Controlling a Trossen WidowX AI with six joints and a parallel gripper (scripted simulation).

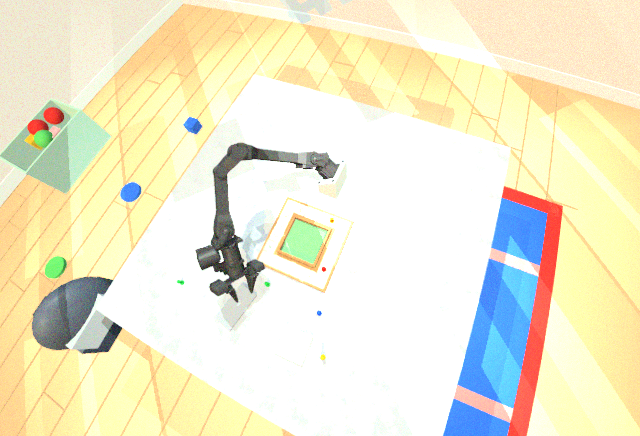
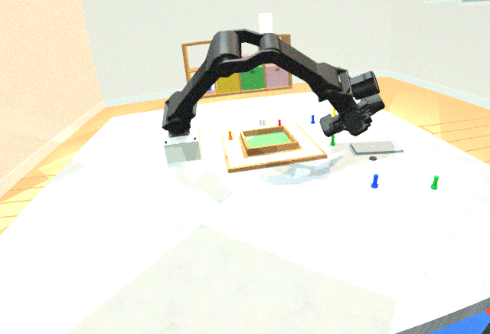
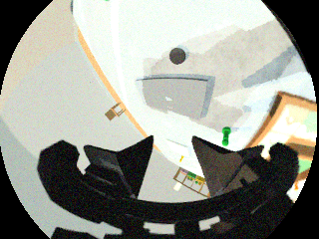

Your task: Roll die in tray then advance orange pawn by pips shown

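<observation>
Right now the white die is 300 mm to the left of my gripper tip, 250 mm behind it and 50 mm below it. The rest, counted from my gripper tip: yellow pawn (320 mm to the left, 60 mm ahead, 50 mm below); then green-floored tray (270 mm behind, 90 mm to the left, 60 mm below); then red pawn (210 mm behind, 200 mm to the left, 40 mm below).
</observation>
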